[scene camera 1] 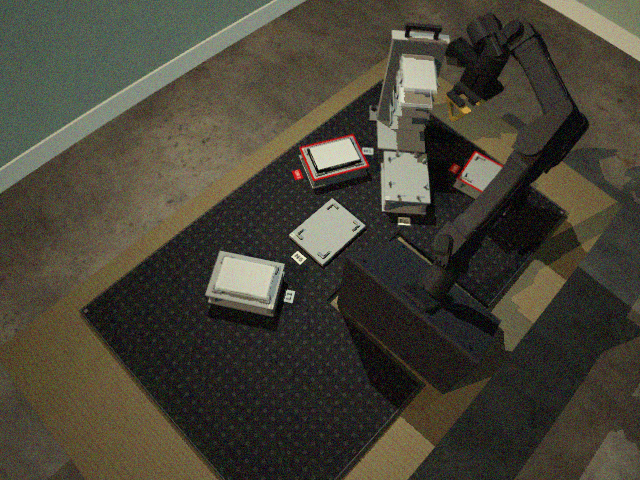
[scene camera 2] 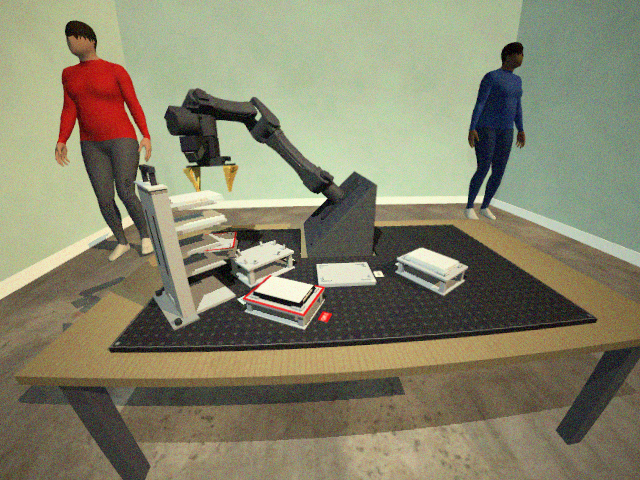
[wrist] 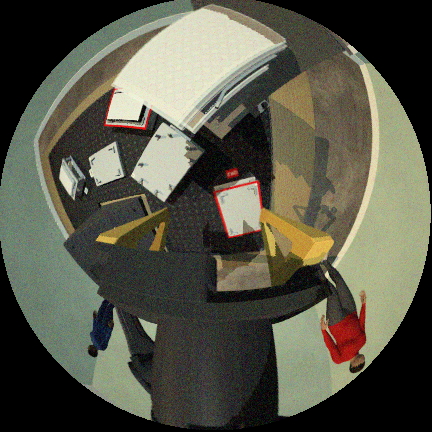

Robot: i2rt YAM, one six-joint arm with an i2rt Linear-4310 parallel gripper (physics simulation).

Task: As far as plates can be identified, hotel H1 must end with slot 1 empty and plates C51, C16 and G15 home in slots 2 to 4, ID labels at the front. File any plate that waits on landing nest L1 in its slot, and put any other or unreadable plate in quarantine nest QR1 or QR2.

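Seen in the pictures: gripper, fingertip midpoint: (scene camera 1: 464,112) (wrist: 214,212); arm's base, origin of the base link: (scene camera 1: 427,294) (scene camera 2: 340,199).
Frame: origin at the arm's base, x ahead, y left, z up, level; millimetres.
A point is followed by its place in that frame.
Observation:
My gripper (scene camera 1: 459,112) @[x 230, y -402, z 89 mm] (scene camera 2: 214,189) @[x 230, y -402, z 89 mm] (wrist: 214,212) @[x 230, y -402, z 89 mm] is open and empty, high beside hotel H1 (scene camera 1: 385,100) @[x 470, y -415, z -66 mm] (scene camera 2: 166,258) @[x 494, y -434, z 4 mm]. In scene camera 2, a white plate (scene camera 2: 199,199) @[x 411, y -374, z 109 mm] sits at the hotel's top level and another white plate (scene camera 2: 201,222) @[x 413, y -378, z 56 mm] below it; lower shelves show no clear plate. Their ID labels cannot be read. A white plate (scene camera 1: 245,277) @[x 338, y 232, z -93 mm] (scene camera 2: 433,260) @[x 358, y 226, z -93 mm] lies on landing nest L1 (scene camera 1: 211,289) @[x 376, y 306, z -108 mm] (scene camera 2: 439,285) @[x 398, y 235, z -152 mm]. A white-topped plate with black sides (scene camera 1: 334,154) @[x 452, y -189, z -103 mm] (scene camera 2: 284,289) @[x 461, y -190, z -103 mm] lies on a red-rimmed quarantine nest. The other red-rimmed nest, QR2 (scene camera 1: 479,171) @[x 142, y -454, z -117 mm] (wrist: 240,207) @[x 119, y -458, z -117 mm], is empty.
A raised white nest with pegs (scene camera 1: 405,176) @[x 268, y -271, z -97 mm] (scene camera 2: 263,256) @[x 288, y -265, z -97 mm] (wrist: 167,162) @[x 266, y -291, z -97 mm] stands in front of the hotel. A low white nest (scene camera 1: 328,230) @[x 311, y -24, z -145 mm] (scene camera 2: 345,273) @[x 321, y -22, z -145 mm] (wrist: 106,164) @[x 313, y -41, z -145 mm] stands between it and L1. The dark robot base (scene camera 2: 341,222) @[x 166, y -16, z -38 mm] is behind them. Two people stand beyond the table.

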